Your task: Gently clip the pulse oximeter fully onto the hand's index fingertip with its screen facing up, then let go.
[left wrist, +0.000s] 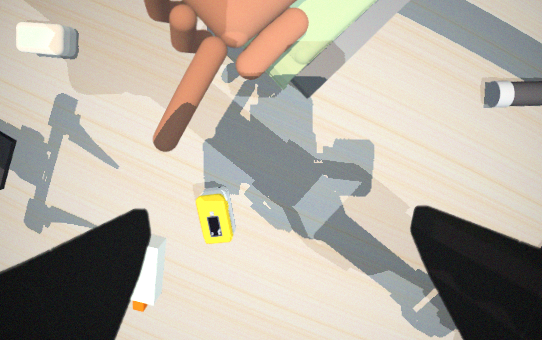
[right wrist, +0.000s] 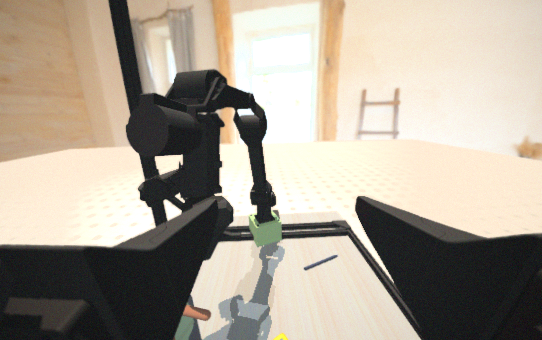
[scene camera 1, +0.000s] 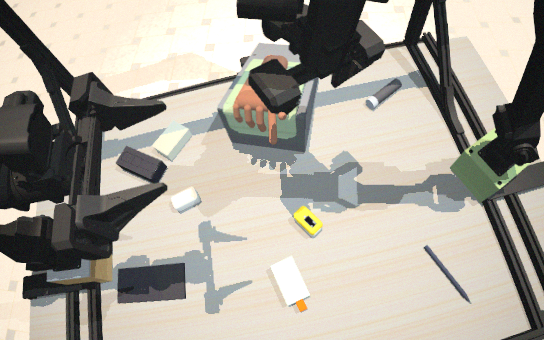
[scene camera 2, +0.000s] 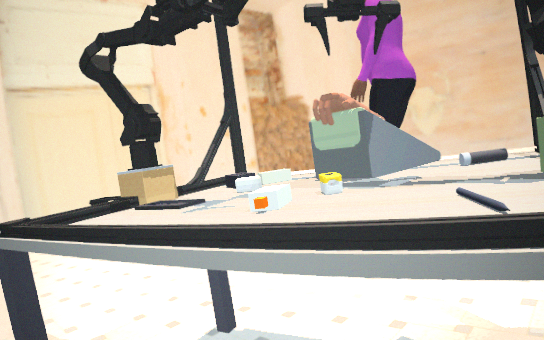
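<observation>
The yellow and white pulse oximeter lies on the table with its dark screen up, apart from the hand. The brown hand rests on a green pad on a grey wedge; its index finger sticks out past the pad, bare. My left gripper is open and empty, high above the table; in scene camera 1 its arm hides part of the hand. My right gripper is open and empty, raised at the left.
A white box with an orange tab lies in front of the oximeter. A white block, a dark block, a pale green block and a black slab lie left. A flashlight and a pen lie right.
</observation>
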